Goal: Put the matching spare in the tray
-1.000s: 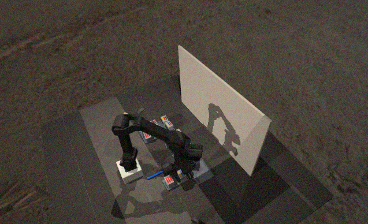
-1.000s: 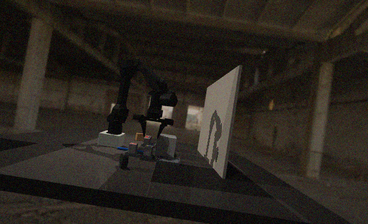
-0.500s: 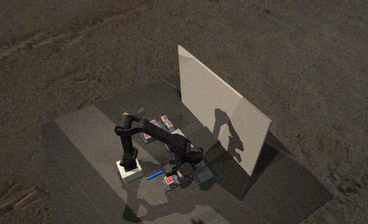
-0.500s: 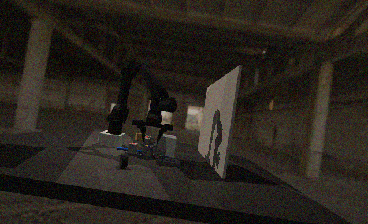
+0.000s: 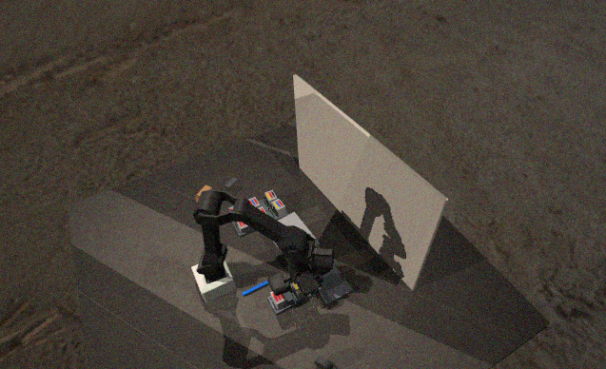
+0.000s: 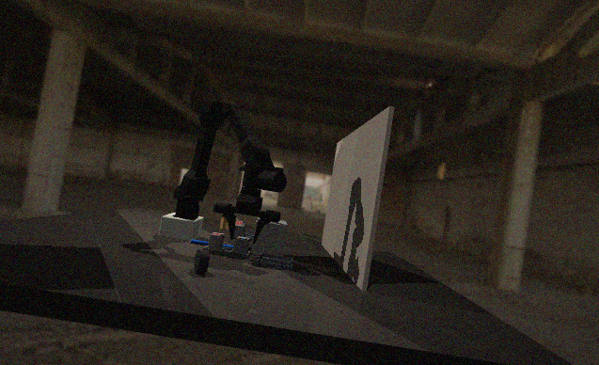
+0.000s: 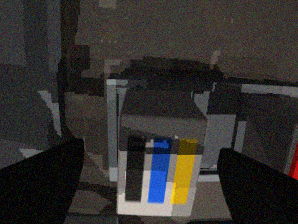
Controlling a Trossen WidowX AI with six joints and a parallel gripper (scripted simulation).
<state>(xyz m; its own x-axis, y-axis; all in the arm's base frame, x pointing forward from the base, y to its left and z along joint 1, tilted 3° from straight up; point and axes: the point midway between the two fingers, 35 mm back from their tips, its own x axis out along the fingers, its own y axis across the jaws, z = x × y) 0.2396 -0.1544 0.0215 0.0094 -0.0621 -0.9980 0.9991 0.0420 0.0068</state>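
My gripper tip is now 10 cm short of the dark tray and 4 cm above it. From my gripper tip the other things lie so: blue stick (11 cm behind, 8 cm to the left, 4 cm below); then white mounted unit (17 cm to the left, 5 cm ahead, 1 cm above); then dark cylinder (24 cm to the right, 3 cm behind, 2 cm below).
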